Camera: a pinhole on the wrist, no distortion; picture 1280 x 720 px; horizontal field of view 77.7 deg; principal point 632.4 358.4 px. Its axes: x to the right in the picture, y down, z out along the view. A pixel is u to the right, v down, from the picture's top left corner.
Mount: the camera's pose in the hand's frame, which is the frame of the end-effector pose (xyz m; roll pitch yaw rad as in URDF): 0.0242 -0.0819 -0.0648 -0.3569 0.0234 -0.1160
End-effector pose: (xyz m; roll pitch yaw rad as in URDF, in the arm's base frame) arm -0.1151 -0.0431 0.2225 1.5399 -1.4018 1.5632
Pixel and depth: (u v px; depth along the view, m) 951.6 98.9 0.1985
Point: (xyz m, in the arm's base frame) 0.0300 0.0518 0.3169
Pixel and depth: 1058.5 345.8 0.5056
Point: 0.2882 -0.0566 0.5531
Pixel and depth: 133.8 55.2 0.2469
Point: 0.0902 -0.0059 0.0904
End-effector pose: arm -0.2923 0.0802 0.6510 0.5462 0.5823 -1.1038
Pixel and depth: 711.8 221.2 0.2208
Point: -0.3494 -0.0684 0.7116
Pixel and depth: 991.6 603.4 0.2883
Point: -0.1917 -0.1552 0.7108
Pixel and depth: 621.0 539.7 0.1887
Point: -0.2817 -0.0081 0.7098
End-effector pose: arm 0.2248 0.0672 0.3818 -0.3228 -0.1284 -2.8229
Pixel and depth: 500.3 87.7 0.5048
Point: 0.3530 0.0109 0.8366
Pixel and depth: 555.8 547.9 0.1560
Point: 0.2203 0.0345 0.4467
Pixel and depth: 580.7 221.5 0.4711
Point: 0.3000 -0.0518 0.7625
